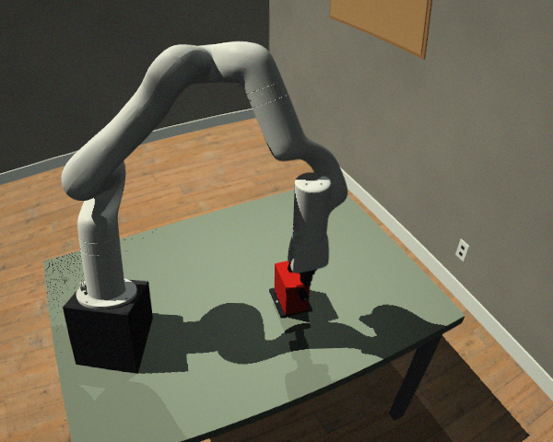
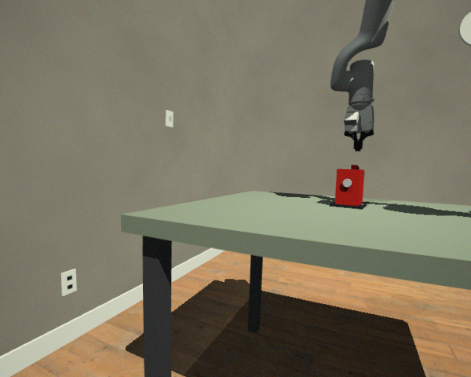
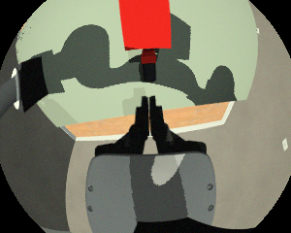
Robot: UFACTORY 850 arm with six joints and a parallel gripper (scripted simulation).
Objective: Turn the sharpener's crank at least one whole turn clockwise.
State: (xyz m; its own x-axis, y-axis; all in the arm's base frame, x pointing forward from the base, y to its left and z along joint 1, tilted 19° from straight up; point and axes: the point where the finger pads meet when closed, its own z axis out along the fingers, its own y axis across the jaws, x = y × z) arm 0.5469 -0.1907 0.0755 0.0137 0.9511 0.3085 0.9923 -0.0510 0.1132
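Right now the knob is 9 cm below my hand and 2 cm to the left of it.
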